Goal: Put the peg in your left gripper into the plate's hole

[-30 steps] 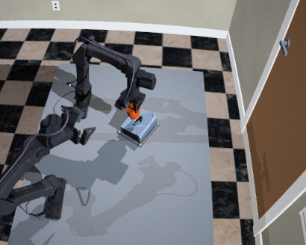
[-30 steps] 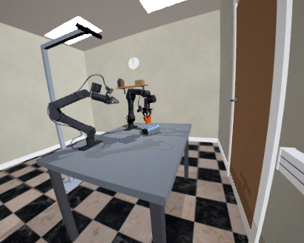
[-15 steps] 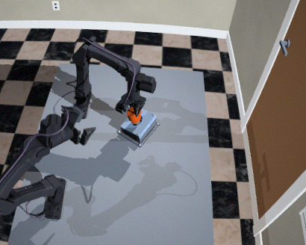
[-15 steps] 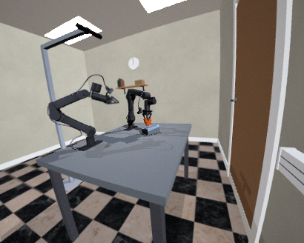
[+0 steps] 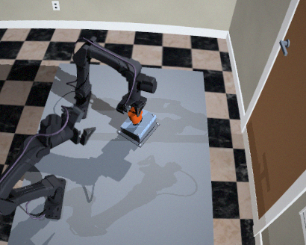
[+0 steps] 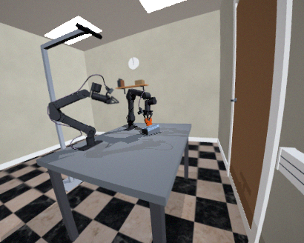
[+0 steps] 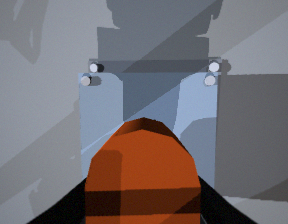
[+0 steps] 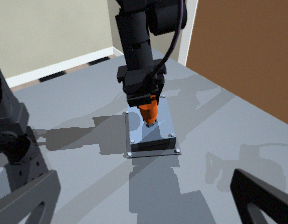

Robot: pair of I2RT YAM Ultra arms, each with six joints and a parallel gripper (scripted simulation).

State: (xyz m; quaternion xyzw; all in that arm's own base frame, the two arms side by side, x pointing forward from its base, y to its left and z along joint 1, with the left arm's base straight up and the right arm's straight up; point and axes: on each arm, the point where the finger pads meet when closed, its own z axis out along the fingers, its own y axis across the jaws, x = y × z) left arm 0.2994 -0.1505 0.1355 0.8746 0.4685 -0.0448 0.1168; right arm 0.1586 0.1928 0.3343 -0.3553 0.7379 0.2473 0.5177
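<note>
Right now my left hand is 10 mm short of the orange peg, 10 mm to the right of it and 20 mm above it. The rest, counted from my left hand: grey post (1190 mm behind, 250 mm to the right, 30 mm above); blue plate (20 mm ahead, 10 mm to the left, 90 mm below).
</note>
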